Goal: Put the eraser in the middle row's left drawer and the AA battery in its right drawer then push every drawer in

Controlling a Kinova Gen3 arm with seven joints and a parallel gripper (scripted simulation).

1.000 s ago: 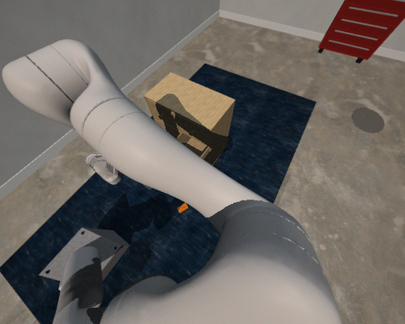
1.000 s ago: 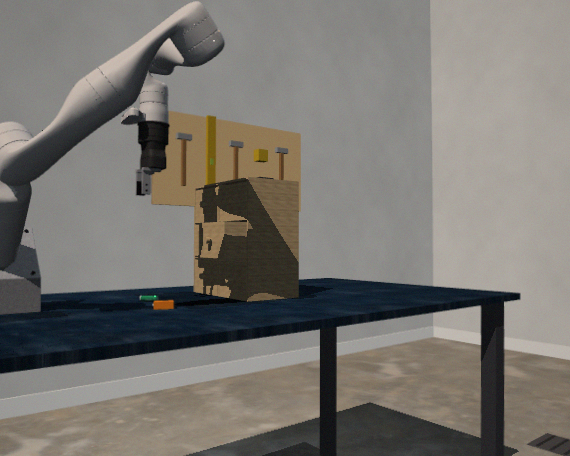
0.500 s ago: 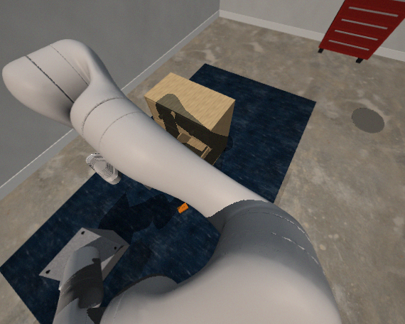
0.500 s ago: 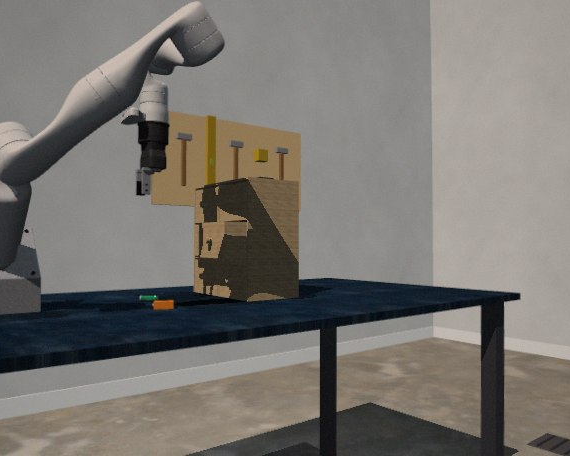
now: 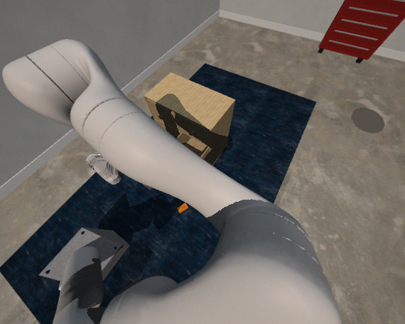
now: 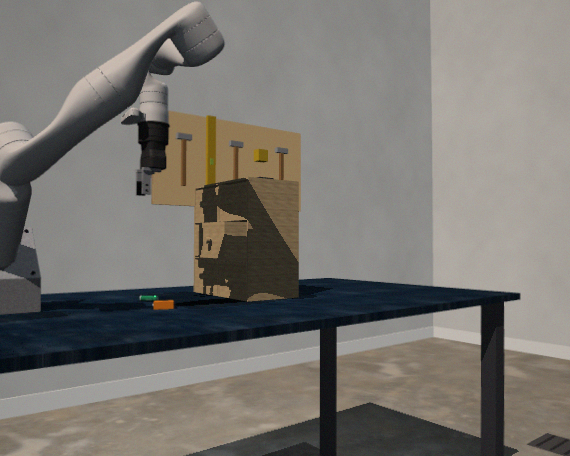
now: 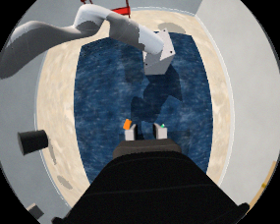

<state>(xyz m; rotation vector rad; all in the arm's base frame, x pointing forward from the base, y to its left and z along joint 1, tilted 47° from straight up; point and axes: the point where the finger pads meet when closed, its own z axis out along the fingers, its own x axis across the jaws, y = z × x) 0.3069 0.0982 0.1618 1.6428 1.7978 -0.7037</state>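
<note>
My gripper is now 4 cm short of the green AA battery, 8 cm to the right of it and 29 cm above it. Also, from my hand: white eraser: 34 cm ahead, 15 cm to the left, 17 cm below; orange block: 2 cm ahead, 8 cm to the right, 28 cm below.
</note>
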